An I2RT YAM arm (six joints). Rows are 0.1 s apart.
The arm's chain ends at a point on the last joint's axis. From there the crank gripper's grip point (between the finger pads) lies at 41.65 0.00 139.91 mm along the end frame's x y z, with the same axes.
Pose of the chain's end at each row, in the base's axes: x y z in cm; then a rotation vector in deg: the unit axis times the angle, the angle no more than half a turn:
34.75 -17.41 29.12 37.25 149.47 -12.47
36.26 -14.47 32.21 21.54 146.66 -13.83
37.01 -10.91 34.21 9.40 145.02 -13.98
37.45 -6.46 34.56 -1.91 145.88 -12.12
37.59 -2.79 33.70 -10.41 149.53 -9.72
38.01 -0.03 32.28 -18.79 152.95 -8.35
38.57 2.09 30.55 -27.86 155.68 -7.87
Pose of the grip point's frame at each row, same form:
36.75 -19.23 14.78 37.25 149.47 -12.47
39.63 -16.99 18.23 21.54 146.66 -13.83
41.20 -13.58 20.49 9.40 145.02 -13.98
41.73 -8.76 20.79 -1.91 145.88 -12.12
41.05 -4.66 19.64 -10.41 149.53 -9.72
40.56 -1.77 18.01 -18.79 152.95 -8.35
40.26 0.21 16.17 -27.86 155.68 -7.87

